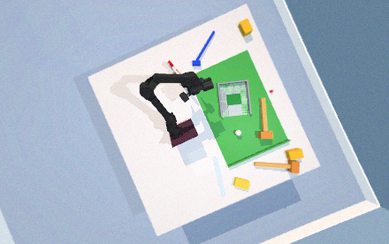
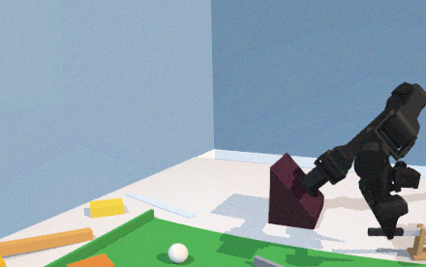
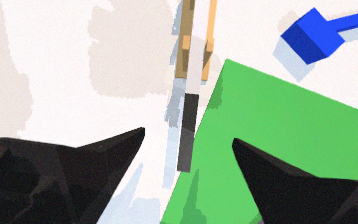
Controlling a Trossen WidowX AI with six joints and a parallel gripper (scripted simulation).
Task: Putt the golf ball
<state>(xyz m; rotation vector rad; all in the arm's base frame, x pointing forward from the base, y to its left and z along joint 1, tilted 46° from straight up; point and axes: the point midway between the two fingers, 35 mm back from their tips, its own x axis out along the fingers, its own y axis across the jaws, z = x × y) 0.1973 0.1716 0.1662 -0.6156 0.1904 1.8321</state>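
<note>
Right now my gripper tip is 11 cm to the right of the red putter, 5 cm past it and 1 cm above it. From my gripper tip the other things lie so: white golf ball (39 cm to the right, 23 cm ahead, 4 cm below); blue putter (27 cm to the left, 18 cm ahead, 5 cm below); wooden rack (12 cm to the left, 5 cm behind, 3 cm below).
</note>
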